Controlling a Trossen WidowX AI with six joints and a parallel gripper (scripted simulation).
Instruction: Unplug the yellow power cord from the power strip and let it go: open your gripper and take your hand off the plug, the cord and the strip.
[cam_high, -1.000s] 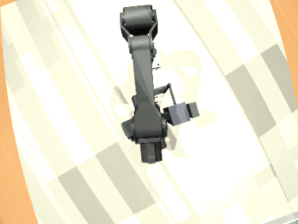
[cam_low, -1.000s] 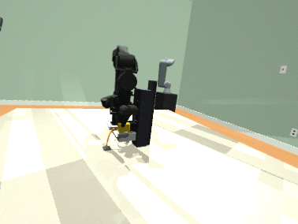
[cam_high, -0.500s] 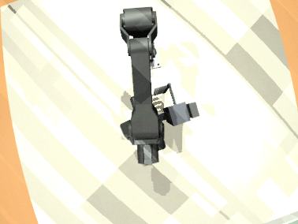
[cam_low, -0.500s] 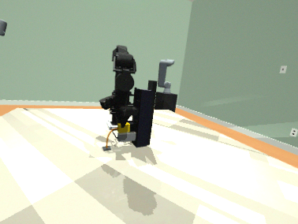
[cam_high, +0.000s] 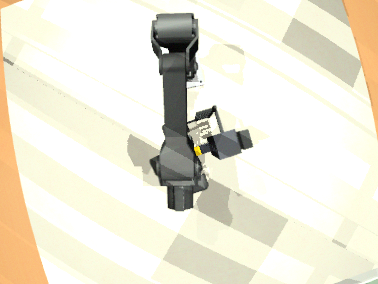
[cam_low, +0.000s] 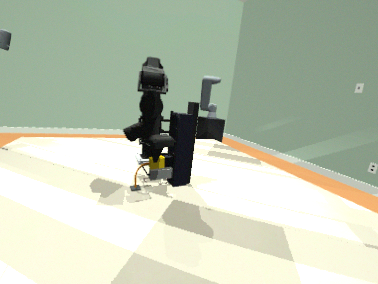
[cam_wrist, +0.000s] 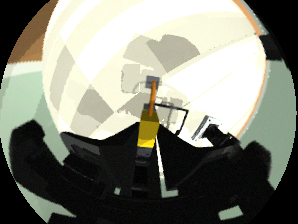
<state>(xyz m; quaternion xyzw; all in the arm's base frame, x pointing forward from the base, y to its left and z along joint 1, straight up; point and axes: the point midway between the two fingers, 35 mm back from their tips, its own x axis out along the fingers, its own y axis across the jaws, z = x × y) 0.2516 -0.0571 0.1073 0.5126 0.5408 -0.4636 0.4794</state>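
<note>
The yellow plug lies 30 mm to the left of my gripper tip.
</note>
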